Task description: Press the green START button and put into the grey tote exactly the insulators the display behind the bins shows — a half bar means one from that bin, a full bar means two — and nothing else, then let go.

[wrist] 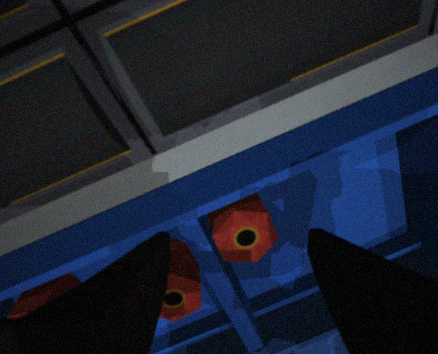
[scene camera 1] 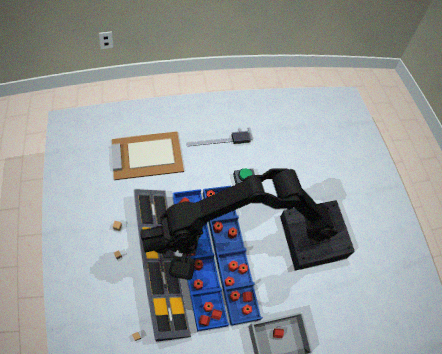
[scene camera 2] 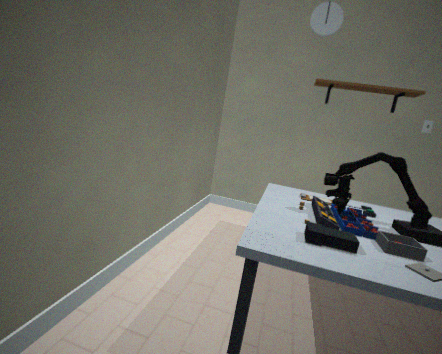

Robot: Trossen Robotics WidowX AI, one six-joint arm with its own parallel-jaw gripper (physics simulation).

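My gripper is open and empty, pointing down over the far column of blue bins; the arm hides its fingertips in scene camera 1. In the wrist view, a red insulator shows between the spread fingertips, ungripped, beside a bin divider. Another insulator is partly behind the left finger. The grey tote holds a red insulator. The display behind the bins has yellow half bars in its lowest row; the arm covers part of it. The green START button stands beyond the arm.
A clipboard and a caliper-like tool lie beyond the bins. Small wooden cubes lie behind the display. A black box stands near the display's end, and a flat beige plate lies near the tote.
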